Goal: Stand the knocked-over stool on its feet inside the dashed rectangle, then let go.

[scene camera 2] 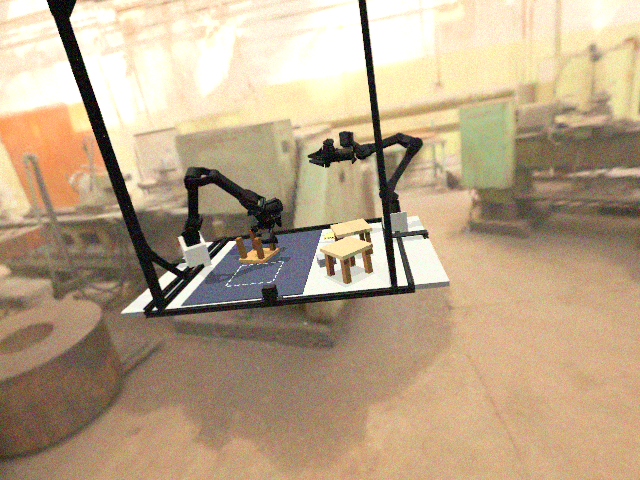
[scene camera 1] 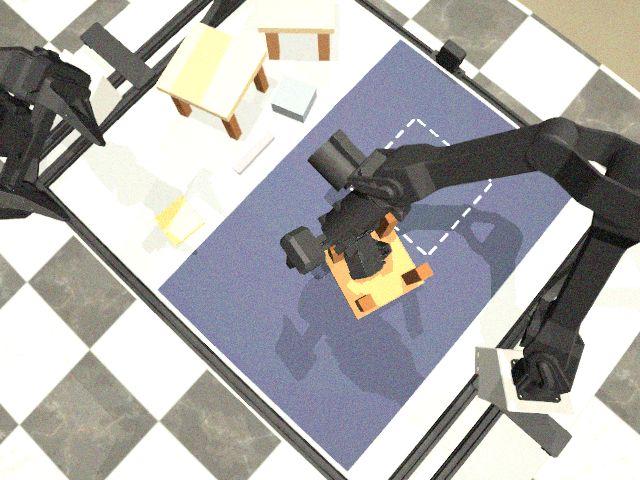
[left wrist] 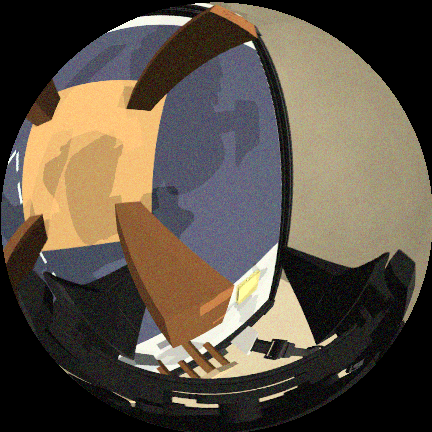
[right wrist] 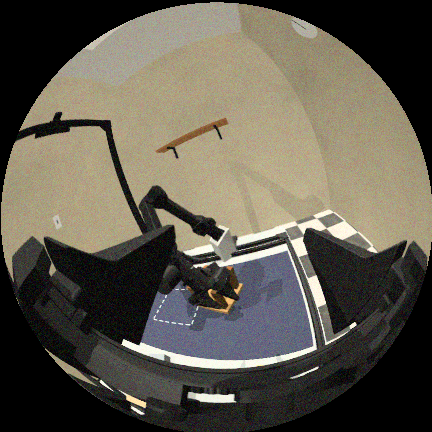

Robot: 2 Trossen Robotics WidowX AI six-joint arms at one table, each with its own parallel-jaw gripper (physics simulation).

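Places are measured from the left arm's base along level axes (x ahead, y left, z up), in metres.
Where they show: left gripper, between the fingertips: (scene camera 2: pixel 279 234) (left wrist: pixel 218 257) (right wrist: pixel 228 303); right gripper, between the fingertips: (scene camera 2: pixel 308 159) (scene camera 1: pixel 84 183) (right wrist: pixel 243 233); left arm's base, origin of its link: (scene camera 2: pixel 192 240) (scene camera 1: pixel 534 380) (right wrist: pixel 217 234); right arm's base, origin of its link: (scene camera 2: pixel 393 214) (left wrist: pixel 253 344).
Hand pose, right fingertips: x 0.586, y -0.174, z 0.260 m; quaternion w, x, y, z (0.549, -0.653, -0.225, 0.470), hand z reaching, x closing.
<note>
Each offset is from my right fingertips to the centre of the thing. Level surfaces: height alone.
The stool @(0.339 m back, 0.005 m left, 0.327 m down) (scene camera 1: pixel 385 286) (scene camera 2: pixel 258 255) (left wrist: pixel 88 160) (right wrist: pixel 220 303) lies upside down on the blue mat @(0.385 m down) (scene camera 1: pixel 247 286), with its orange seat flat and its brown legs pointing up. It sits just outside the dashed rectangle (scene camera 1: pixel 433 131) (scene camera 2: pixel 249 285) (right wrist: pixel 173 322), by one of its corners. My left gripper (scene camera 1: pixel 366 259) (scene camera 2: pixel 268 233) (left wrist: pixel 218 257) is open and low over the stool. In the left wrist view one leg stands between its spread fingers. My right gripper (scene camera 1: pixel 90 124) (scene camera 2: pixel 315 157) (right wrist: pixel 243 233) is open, empty, and raised high at the far end of the table.
Two small tables @(0.022 m back, 0.310 m right, 0.331 m down) (scene camera 1: pixel 210 71) @(0.160 m back, 0.475 m right, 0.333 m down) (scene camera 1: pixel 299 19) stand upright on the white part of the table top. Near them lie a pale blue block @(0.164 m back, 0.314 m right, 0.372 m down) (scene camera 1: pixel 294 99), a white bar @(0.097 m back, 0.199 m right, 0.382 m down) (scene camera 1: pixel 253 152) and a yellow tile @(0.030 m ahead, 0.052 m right, 0.384 m down) (scene camera 1: pixel 179 220). A black frame edges the table.
</note>
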